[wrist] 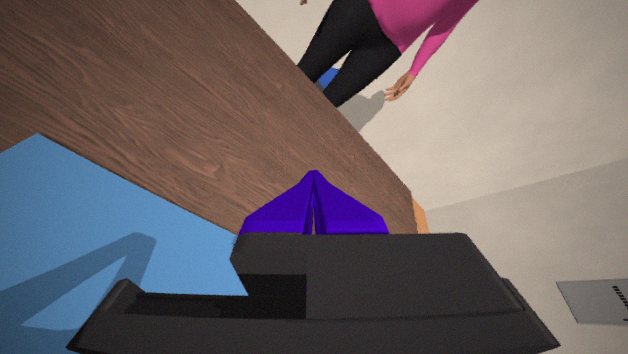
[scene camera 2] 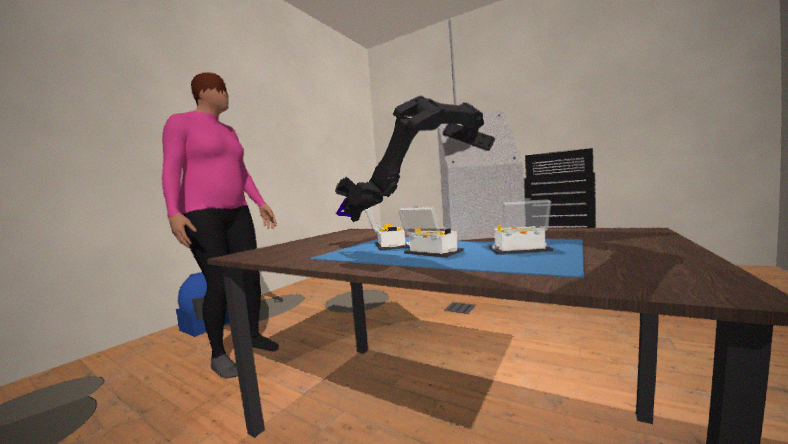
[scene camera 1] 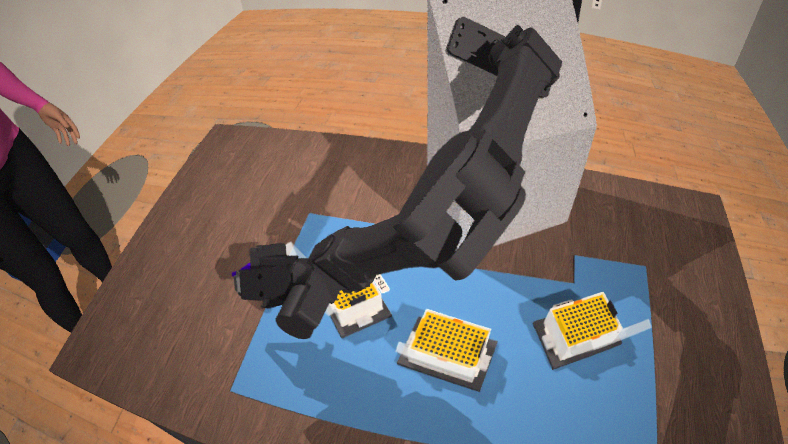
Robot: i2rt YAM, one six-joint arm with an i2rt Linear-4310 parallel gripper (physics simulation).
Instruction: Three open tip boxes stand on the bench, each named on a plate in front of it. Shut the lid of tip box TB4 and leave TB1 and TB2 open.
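Places are measured from the arm's base along level axes (x ahead, y down, z left), in metres.
Where they show: gripper, between the fingertips: point(wrist: 313, 177) point(scene camera 2: 337, 214) point(scene camera 1: 234, 273); arm's base, origin of its link: point(scene camera 2: 468, 136) point(scene camera 1: 503, 58).
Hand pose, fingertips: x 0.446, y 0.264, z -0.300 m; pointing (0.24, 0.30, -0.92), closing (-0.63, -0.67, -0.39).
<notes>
Each offset is from my fingertips to the top centre of the thing. "spot": to the spot under its first point. Level surfaces: height alone.
The left tip box @[dx -0.137, dy +0.064, dz +0.157 m] point(scene camera 1: 358, 314) point(scene camera 2: 390, 238), beside a partly hidden plate @[spot: dx -0.180, dy +0.128, dz +0.191 m] point(scene camera 1: 381, 284), has its clear lid @[dx -0.073, dy -0.024, dz +0.114 m] point(scene camera 1: 291, 249) point(scene camera 2: 372, 219) open and leaning outward; the arm covers much of both in scene camera 1. The middle box @[dx -0.115, dy +0.064, dz +0.372 m] point(scene camera 1: 451, 339) point(scene camera 2: 432, 243) has its lid @[spot: dx -0.024, dy +0.015, dz +0.387 m] point(scene camera 2: 417, 218) up. The right box @[dx -0.254, dy +0.064, dz +0.577 m] point(scene camera 1: 585, 319) point(scene camera 2: 519, 239) has its lid @[dx -0.196, dy -0.023, dz +0.630 m] point(scene camera 1: 635, 329) point(scene camera 2: 526, 214) up. Their plates cannot be read. My gripper point(scene camera 1: 234, 273) point(scene camera 2: 340, 211) point(wrist: 313, 177) is shut and empty, its purple fingertips left of the left box's lid, on its outer side, above the table. The boxes do not show in the wrist view.
A blue mat @[dy +0.130 m] point(scene camera 1: 551, 397) point(scene camera 2: 562, 260) point(wrist: 75, 190) lies under the boxes on the brown table @[dy +0.133 m] point(scene camera 1: 165, 220) point(scene camera 2: 634, 264) point(wrist: 200, 100). A grey pedestal point(scene camera 1: 551, 165) point(scene camera 2: 479, 193) stands at the back. A person in pink point(scene camera 1: 5, 137) point(scene camera 2: 206, 159) point(wrist: 425, 12) stands beyond the table's left edge.
</notes>
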